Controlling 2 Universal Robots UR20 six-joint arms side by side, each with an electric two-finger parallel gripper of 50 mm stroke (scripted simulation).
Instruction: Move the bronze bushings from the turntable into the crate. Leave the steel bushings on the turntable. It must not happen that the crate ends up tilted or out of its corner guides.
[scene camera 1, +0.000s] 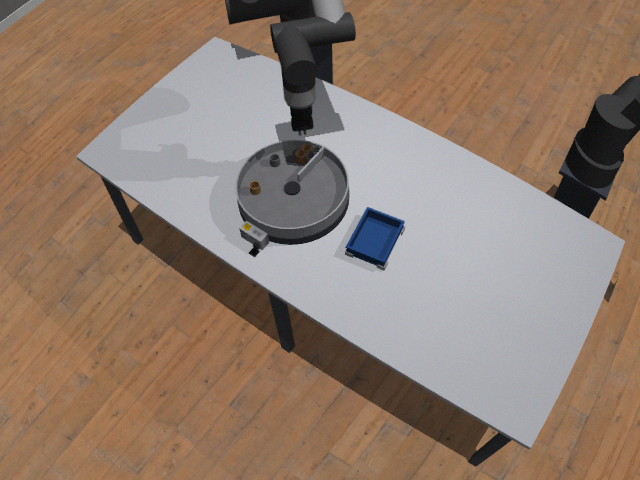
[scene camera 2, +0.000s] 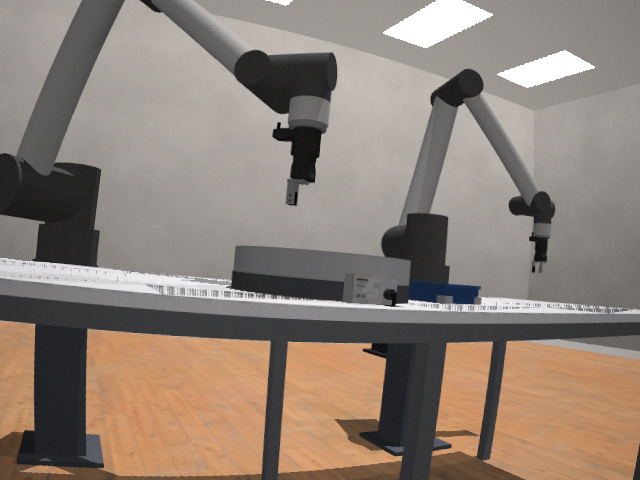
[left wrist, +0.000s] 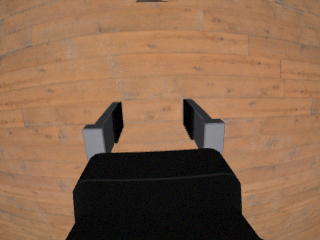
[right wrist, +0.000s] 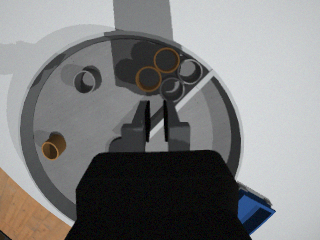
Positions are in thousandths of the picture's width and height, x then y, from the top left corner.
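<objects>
There's a blue crate that I can see in the right wrist view (783, 885), and it's there in scene camera 1 (587, 482) and scene camera 2 (657, 607) too. The left wrist view is where the crate is out of frame.
</objects>
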